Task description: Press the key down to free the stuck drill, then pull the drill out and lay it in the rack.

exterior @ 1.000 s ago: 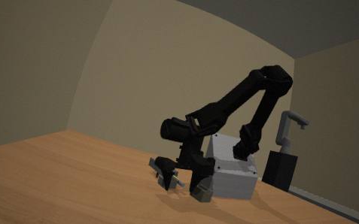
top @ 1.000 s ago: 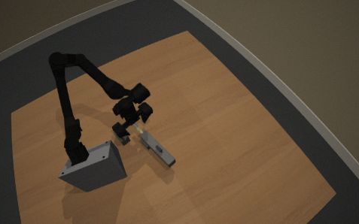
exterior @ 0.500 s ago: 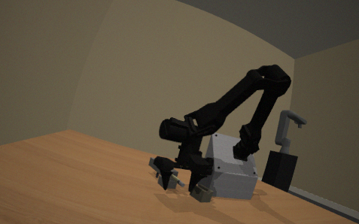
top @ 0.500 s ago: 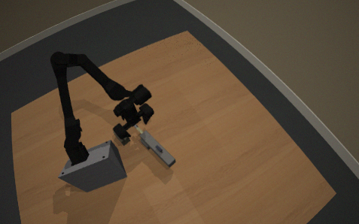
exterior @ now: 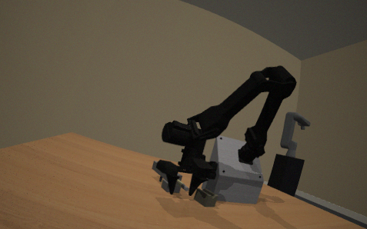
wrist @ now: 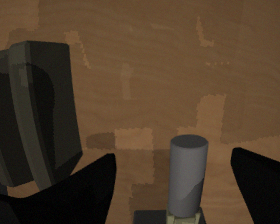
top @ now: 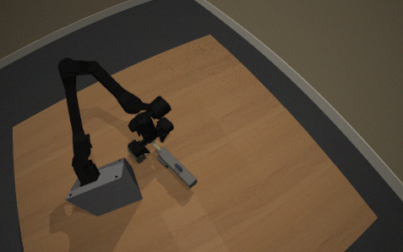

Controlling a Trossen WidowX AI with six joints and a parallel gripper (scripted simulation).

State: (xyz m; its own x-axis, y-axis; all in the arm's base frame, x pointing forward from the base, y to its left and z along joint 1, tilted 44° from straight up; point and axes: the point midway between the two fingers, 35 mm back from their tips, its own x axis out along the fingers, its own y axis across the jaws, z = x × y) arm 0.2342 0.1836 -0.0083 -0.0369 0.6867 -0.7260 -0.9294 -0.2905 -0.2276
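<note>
The cylindrical drill lies 4 cm to the right of my gripper tip, 3 cm above it and 1 cm ahead of it. From my gripper tip the other things lie so: long grey block (13 cm to the right, 5 cm ahead, 3 cm above); blue key (15 cm to the right, 6 cm ahead, 4 cm above); olive-grey rack (8 cm behind, 1 cm above).
</note>
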